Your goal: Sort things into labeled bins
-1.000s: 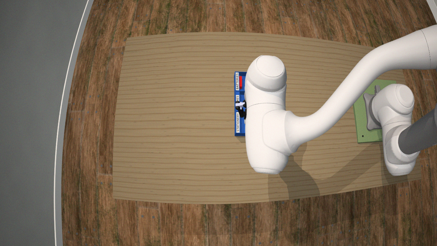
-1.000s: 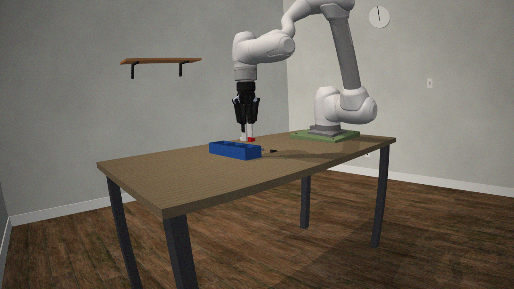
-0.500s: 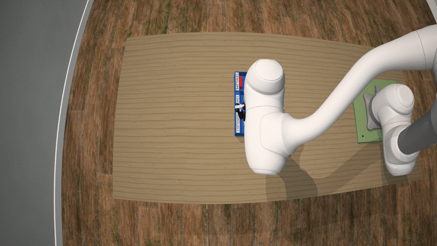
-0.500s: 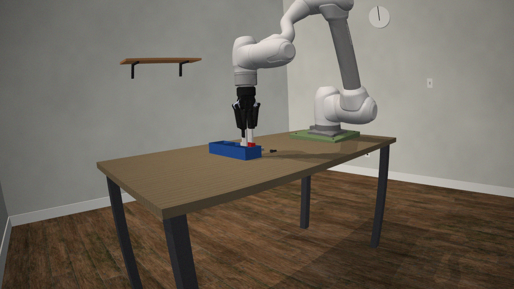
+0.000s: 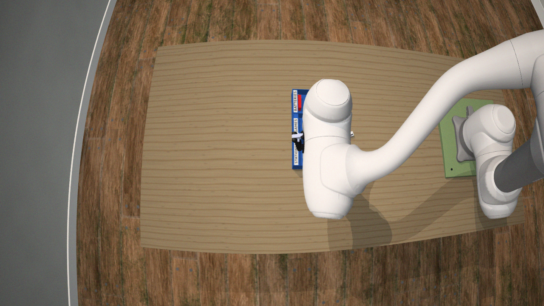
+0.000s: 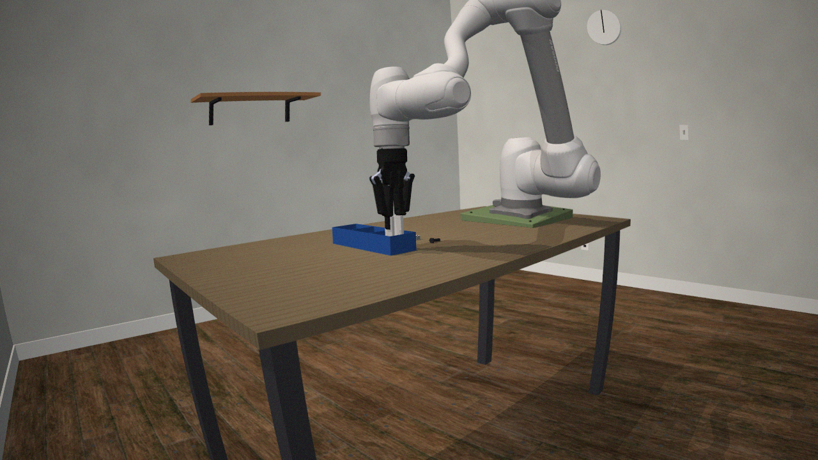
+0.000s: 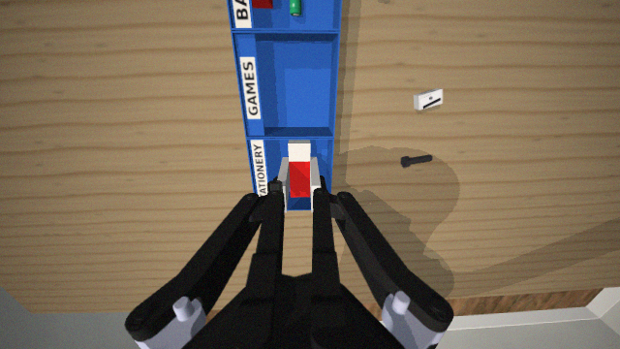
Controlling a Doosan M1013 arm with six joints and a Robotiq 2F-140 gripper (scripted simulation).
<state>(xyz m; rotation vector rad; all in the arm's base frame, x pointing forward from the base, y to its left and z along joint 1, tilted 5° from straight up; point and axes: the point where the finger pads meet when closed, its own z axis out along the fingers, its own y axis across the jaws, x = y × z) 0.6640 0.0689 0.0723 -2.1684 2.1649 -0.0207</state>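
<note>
Now: hand 140 mm past the white tile, 70 mm to the left of it and 50 mm above it. Round my hand: white eraser 30 mm below, 10 mm to the right; then black bolt 140 mm behind, 50 mm below; then green battery 170 mm to the right, 40 mm below.
</note>
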